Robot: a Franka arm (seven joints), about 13 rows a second.
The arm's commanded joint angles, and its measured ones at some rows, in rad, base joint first. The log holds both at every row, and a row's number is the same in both.
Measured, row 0:
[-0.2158, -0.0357, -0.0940, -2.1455, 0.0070, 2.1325, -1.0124]
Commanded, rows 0 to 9:
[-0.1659, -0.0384, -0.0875, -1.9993, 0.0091, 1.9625, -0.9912]
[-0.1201, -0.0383, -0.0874, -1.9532, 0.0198, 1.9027, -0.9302]
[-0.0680, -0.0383, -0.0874, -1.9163, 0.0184, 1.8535, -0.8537]
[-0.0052, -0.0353, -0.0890, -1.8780, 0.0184, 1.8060, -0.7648]
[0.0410, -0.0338, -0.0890, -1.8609, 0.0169, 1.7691, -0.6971]
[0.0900, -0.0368, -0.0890, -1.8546, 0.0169, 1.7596, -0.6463]
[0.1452, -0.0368, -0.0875, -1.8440, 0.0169, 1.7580, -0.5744]
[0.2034, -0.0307, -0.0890, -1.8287, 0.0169, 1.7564, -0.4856]
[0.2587, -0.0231, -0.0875, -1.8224, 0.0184, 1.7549, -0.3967]
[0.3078, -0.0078, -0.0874, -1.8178, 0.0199, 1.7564, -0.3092]
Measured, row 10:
[0.2361, -0.0461, -0.0761, -1.8664, 0.0131, 1.7895, -0.4329]
